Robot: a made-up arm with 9 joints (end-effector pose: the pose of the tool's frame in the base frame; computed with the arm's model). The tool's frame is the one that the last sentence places.
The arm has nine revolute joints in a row. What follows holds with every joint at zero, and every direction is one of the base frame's. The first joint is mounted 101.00 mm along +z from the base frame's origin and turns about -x. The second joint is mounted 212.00 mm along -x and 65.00 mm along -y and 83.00 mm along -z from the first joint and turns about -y. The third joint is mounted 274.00 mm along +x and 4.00 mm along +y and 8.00 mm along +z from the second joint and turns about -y. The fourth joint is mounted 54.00 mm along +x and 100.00 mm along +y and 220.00 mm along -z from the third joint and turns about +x. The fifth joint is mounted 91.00 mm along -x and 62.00 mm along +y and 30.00 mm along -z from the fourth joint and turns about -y. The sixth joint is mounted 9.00 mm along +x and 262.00 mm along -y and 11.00 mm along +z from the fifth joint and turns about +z. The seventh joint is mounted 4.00 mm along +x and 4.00 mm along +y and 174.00 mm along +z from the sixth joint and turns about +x. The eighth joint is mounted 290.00 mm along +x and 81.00 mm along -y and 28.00 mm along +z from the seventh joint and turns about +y. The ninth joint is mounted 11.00 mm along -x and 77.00 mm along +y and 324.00 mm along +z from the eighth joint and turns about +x. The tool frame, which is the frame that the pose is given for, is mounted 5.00 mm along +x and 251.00 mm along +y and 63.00 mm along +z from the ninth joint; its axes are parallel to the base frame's.
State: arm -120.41 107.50 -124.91 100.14 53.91 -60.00 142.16 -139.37 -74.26
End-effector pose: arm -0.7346 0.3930 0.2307 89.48 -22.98 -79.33
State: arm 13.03 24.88 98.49 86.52 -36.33 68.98 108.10 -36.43 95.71
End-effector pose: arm 0.4282 0.4416 0.6079 151.19 -1.32 136.61
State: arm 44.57 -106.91 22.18 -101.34 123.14 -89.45 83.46 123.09 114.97
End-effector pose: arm 0.3575 0.2049 -0.2701 -141.29 12.53 137.60
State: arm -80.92 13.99 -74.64 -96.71 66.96 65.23 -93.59 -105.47 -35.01
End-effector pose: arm 0.0124 0.0921 0.1731 -117.23 62.79 -116.81
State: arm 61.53 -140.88 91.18 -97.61 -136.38 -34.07 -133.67 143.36 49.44
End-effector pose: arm 0.1175 -0.0087 0.5256 4.38 41.12 -47.82
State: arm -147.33 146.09 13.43 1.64 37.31 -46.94 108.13 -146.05 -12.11
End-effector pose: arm -0.3707 0.2599 0.2360 24.50 12.96 -28.00
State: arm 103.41 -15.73 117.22 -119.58 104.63 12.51 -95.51 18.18 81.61
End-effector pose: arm 0.8543 -0.2688 0.1338 24.32 53.98 -42.32
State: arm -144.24 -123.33 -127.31 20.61 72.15 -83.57 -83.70 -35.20 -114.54
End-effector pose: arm -0.0619 0.6154 0.2264 -179.51 33.99 116.61
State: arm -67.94 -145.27 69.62 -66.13 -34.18 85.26 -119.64 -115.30 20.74
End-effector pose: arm -0.3171 0.3427 -0.2428 -93.79 -18.22 -82.44
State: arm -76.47 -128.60 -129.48 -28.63 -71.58 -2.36 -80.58 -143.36 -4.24
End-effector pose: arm -0.2184 0.2803 -0.3787 -162.35 -56.61 127.78
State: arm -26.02 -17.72 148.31 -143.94 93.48 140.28 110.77 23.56 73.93
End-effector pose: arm 0.4213 -0.4566 0.0202 20.63 49.07 -127.14
